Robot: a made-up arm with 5 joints.
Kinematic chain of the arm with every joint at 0, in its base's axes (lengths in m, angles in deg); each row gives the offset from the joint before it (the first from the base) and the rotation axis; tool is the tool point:
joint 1: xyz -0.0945 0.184 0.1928 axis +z
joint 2: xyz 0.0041 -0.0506 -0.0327 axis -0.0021 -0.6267 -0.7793
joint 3: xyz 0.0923 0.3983 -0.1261 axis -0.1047 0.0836 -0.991
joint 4: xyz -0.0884 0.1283 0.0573 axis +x
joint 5: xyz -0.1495 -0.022 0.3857 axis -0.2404 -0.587 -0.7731
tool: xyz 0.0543 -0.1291 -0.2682
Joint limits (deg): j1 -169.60..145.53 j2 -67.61..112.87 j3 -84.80..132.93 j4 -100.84..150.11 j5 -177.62..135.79
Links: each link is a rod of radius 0.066 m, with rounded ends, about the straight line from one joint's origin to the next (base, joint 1, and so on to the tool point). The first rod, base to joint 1, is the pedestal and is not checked.
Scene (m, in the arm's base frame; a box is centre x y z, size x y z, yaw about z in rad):
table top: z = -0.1
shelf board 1: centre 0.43 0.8 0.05 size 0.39 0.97 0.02 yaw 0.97
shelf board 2: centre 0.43 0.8 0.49 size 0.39 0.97 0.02 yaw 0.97
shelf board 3: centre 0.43 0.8 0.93 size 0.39 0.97 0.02 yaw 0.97
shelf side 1: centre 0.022 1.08 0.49 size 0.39 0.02 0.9 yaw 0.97
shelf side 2: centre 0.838 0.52 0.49 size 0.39 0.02 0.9 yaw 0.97
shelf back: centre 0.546 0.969 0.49 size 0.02 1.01 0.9 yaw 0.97
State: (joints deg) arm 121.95 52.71 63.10 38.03 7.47
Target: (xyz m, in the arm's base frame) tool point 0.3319 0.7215 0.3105
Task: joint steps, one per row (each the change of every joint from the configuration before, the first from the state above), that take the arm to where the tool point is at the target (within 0.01 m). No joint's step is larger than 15 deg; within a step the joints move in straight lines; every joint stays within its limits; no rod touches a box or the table.
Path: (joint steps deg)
1: -10.04 7.05 2.91 13.00 6.34
2: -10.03 7.05 2.92 13.01 6.35
3: -10.04 7.06 2.91 13.00 6.34
4: -10.04 7.05 2.91 13.01 6.34
5: -10.04 7.05 2.91 13.00 6.34
6: -10.03 7.05 2.92 13.01 6.35

